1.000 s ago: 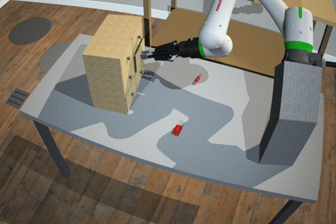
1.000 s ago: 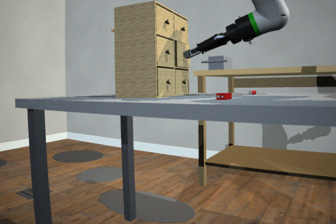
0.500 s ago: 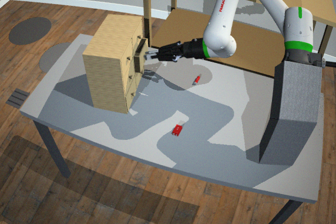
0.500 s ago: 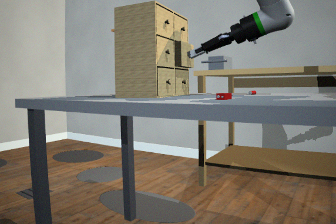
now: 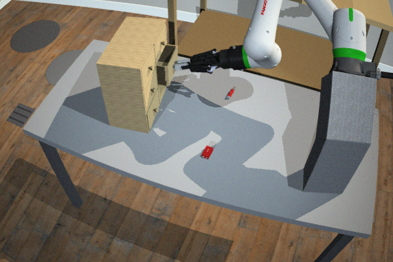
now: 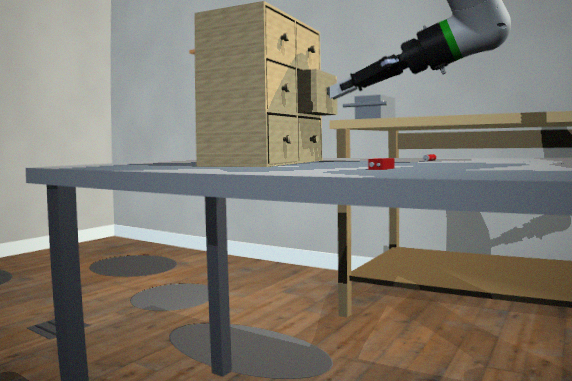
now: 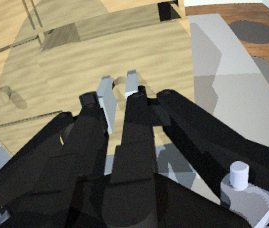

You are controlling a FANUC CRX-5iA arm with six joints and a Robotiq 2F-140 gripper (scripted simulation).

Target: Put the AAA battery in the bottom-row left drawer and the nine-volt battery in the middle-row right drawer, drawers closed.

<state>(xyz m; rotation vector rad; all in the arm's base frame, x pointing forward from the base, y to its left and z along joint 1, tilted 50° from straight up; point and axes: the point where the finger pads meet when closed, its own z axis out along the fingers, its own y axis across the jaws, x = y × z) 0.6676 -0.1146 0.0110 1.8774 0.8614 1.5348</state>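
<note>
The red nine-volt battery lies 260 mm to the left of my hand, 190 mm behind it and 160 mm below it.
</note>
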